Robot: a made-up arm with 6 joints.
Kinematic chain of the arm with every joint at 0, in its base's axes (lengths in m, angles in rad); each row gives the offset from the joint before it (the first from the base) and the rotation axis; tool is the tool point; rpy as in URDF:
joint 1: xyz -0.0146 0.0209 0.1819 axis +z
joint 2: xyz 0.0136 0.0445 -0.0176 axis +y
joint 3: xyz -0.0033 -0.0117 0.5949 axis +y
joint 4: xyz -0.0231 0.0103 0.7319 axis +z
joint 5: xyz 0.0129 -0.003 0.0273 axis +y
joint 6: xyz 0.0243 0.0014 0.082 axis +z
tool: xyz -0.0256 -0.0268 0.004 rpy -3.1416 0 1.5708
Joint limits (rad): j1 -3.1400..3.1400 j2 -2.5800..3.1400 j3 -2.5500..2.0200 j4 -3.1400..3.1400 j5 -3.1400..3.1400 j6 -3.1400..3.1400
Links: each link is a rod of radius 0.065 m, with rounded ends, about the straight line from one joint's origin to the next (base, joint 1, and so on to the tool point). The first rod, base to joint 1, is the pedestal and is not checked.
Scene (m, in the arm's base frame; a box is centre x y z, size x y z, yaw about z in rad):
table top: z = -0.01
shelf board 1: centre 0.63 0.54 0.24 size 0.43 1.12 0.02 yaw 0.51
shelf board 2: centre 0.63 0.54 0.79 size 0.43 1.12 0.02 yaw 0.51
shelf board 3: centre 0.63 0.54 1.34 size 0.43 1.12 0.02 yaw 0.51
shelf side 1: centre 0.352 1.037 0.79 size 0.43 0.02 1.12 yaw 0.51
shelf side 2: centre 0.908 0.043 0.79 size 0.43 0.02 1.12 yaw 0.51
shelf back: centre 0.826 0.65 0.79 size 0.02 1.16 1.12 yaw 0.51
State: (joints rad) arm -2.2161 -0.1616 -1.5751 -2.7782 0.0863 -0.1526
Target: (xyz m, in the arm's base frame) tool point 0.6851 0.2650 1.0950
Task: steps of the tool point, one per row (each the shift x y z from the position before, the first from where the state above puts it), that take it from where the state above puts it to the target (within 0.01 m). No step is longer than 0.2 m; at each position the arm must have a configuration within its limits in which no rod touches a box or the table.
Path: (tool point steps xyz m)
1: -0.1755 -0.0565 0.0410
2: -0.1465 -0.0866 -0.0009
3: -0.1108 -0.0990 -0.0401
4: 0.1121 -0.0482 0.1375
5: 0.0839 -0.0915 0.1363
6: 0.0391 -0.1186 0.1316
7: -0.0140 -0.1236 0.1236
8: 0.1561 0.0793 0.0214
9: 0.1589 0.0969 -0.0214

